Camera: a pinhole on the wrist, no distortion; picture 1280 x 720 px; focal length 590.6 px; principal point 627.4 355.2 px. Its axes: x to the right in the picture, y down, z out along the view. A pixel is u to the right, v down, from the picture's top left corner.
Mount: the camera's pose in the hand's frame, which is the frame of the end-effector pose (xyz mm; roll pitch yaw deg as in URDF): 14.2 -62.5 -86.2 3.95 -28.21 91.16
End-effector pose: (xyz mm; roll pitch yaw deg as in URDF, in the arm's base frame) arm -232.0 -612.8 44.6 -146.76 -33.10 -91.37
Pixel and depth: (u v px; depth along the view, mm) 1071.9 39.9 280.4
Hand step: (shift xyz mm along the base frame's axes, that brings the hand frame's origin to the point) 131.6 -269.9 -76.4
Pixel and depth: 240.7 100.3 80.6
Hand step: 98.4 13.4 127.0
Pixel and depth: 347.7 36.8 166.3
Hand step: 180.1 -49.6 146.6
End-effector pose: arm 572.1 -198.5 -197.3 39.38 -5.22 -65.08
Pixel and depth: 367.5 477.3 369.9
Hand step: -373.2 -151.8 -117.0
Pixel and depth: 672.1 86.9 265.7
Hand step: -136.0 -232.2 26.0
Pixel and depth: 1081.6 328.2 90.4
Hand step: -35.0 -43.6 -5.4
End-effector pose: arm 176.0 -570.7 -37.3 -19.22 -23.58 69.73
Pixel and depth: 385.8 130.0 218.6
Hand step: 212.4 -22.3 169.5
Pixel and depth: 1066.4 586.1 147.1
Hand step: -21.6 -69.7 83.2
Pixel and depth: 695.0 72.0 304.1
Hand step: 115.4 36.5 286.9
